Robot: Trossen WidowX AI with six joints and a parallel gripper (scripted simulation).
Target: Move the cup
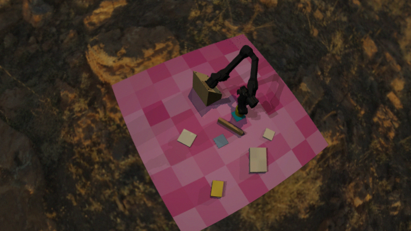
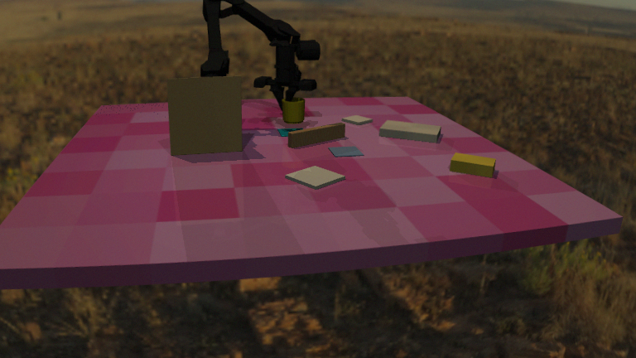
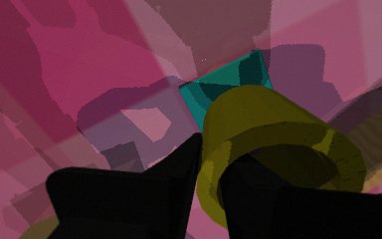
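Right now the teal pad is 80 mm below my gripper tip, 20 mm ahead of it and 10 mm to the right of it. The rest, counted from my gripper tip: blue pad 240 mm to the right, 110 mm ahead, 80 mm below; then olive-yellow cup 20 mm to the right, 20 mm ahead; then wooden block 130 mm to the right, 70 mm ahead, 60 mm below.
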